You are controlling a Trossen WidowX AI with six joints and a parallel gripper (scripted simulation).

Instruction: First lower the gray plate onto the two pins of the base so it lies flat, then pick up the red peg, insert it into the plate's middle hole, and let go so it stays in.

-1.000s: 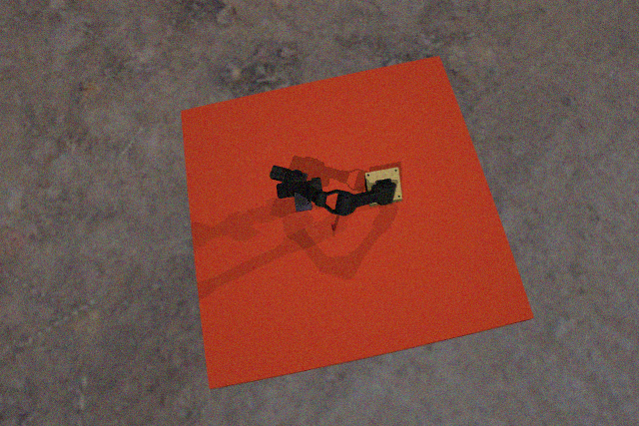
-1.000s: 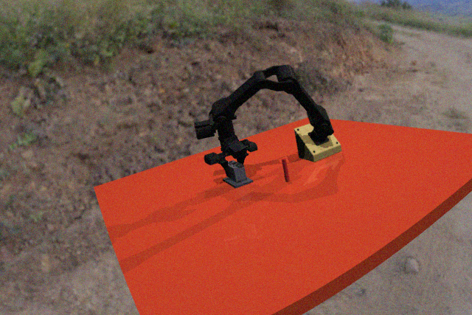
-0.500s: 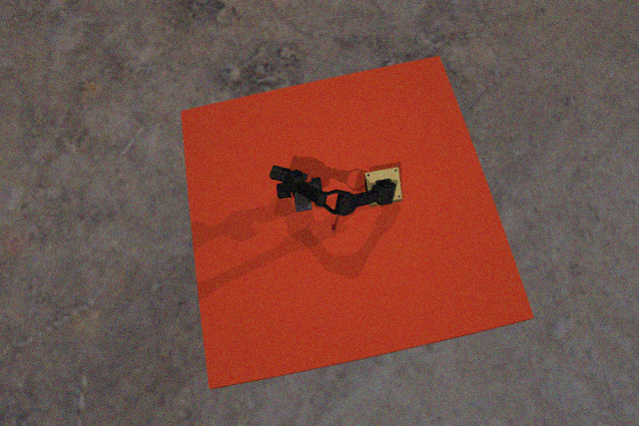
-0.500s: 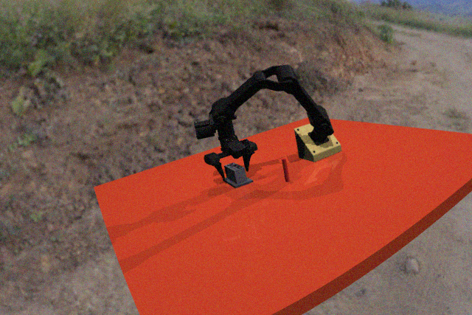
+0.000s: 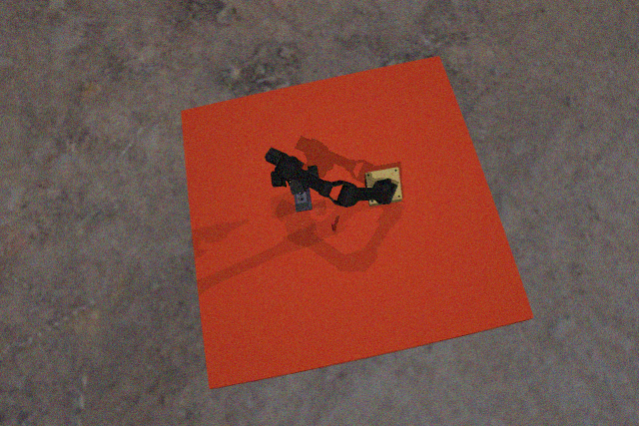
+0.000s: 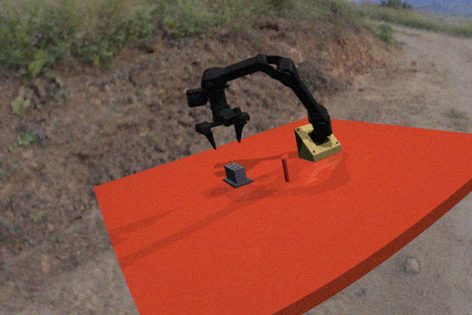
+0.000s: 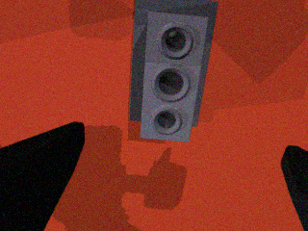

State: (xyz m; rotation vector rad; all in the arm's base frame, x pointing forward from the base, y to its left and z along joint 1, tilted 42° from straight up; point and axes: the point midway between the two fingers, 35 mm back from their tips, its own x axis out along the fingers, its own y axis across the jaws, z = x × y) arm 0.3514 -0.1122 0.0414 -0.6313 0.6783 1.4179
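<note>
Right now my gripper tip is 170 mm to the right of the red peg, 110 mm past it and 100 mm above it. Also, from my gripper tip: gray plate (90 mm below, 10 mm behind); then base (130 mm below, 10 mm to the left, 10 mm behind).
</note>
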